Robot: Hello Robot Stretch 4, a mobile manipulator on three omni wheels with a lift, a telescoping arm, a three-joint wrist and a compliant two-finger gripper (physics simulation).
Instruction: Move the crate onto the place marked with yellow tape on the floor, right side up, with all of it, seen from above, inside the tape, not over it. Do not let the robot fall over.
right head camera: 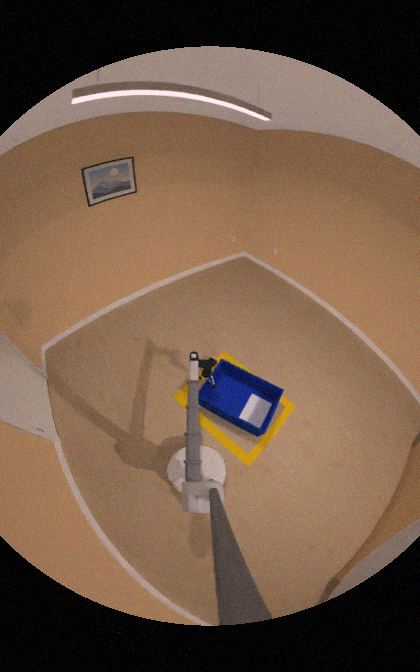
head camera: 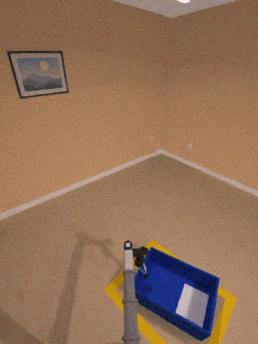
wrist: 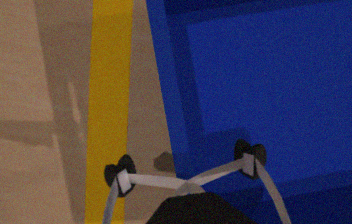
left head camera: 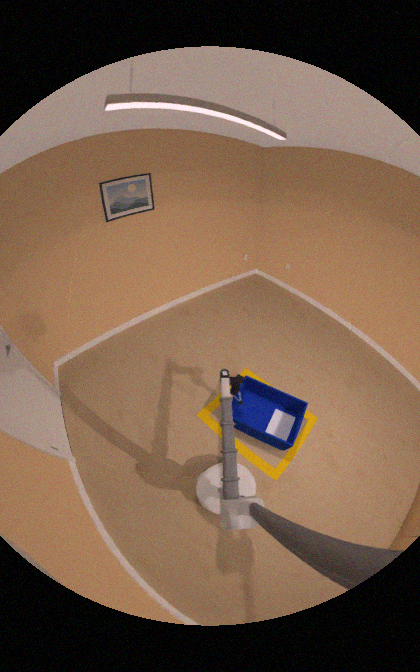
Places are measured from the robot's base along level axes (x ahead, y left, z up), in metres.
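Where they show: gripper, fingertip midpoint: (head camera: 139, 273) (wrist: 184, 160).
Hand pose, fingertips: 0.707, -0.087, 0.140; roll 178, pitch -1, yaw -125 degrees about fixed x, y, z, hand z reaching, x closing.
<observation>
After its pixels a point has its place, as x, y, z.
The blue crate (head camera: 161, 285) @(0.653, -0.279, -0.010) (left head camera: 254, 409) (right head camera: 225, 392) (wrist: 280, 75) @(0.669, -0.304, -0.010) stands right side up, with a white rectangle at one end of its inner bottom. The yellow tape (head camera: 149, 330) @(0.349, -0.135, -0.028) (left head camera: 276, 471) (right head camera: 249, 457) (wrist: 110, 100) @(0.851, -0.040, -0.028) surrounds it on the floor. A strip of floor shows between tape and crate in the wrist view, and more on the robot's side. The crate's far wall hides part of the tape, so the gap there cannot be told. My gripper (head camera: 145, 271) (left head camera: 238, 398) (right head camera: 213, 382) (wrist: 184, 160) @(0.707, -0.087, 0.140) is open, one fingertip on each side of the crate's end rim.
My round white base (left head camera: 207, 487) (right head camera: 180, 471) stands upright near the tape's left side. My extended arm (head camera: 130, 305) @(0.361, -0.002, 0.557) (left head camera: 228, 440) (right head camera: 193, 425) reaches past the crate's left end. Walls with a pale baseboard (head camera: 70, 189) @(2.068, 0.885, -0.006) meet in a corner behind the crate.
</observation>
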